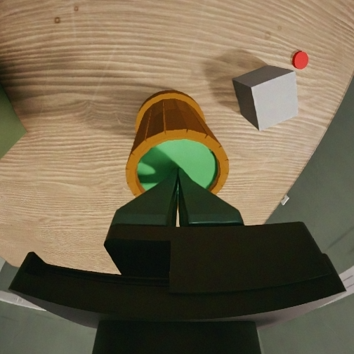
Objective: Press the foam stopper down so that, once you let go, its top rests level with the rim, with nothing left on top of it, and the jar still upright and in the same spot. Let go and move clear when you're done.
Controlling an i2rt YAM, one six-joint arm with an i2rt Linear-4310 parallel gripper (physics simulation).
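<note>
The brown, ribbed jar stands upright on the wooden table, with an orange rim around its mouth. The green foam stopper sits inside the mouth, and a dark shadow lies on its left part. A strip of inner wall shows between the stopper and the rim, so its top looks to be at or a little below the rim. My gripper is shut and empty, with its fingertips over the middle of the stopper, at or very near its top. The near part of the rim is hidden behind the fingers.
A grey block stands on the table to the right of the jar. A small red disc lies beyond the block. Part of a green box shows at the left edge. The table's edge runs down the right side.
</note>
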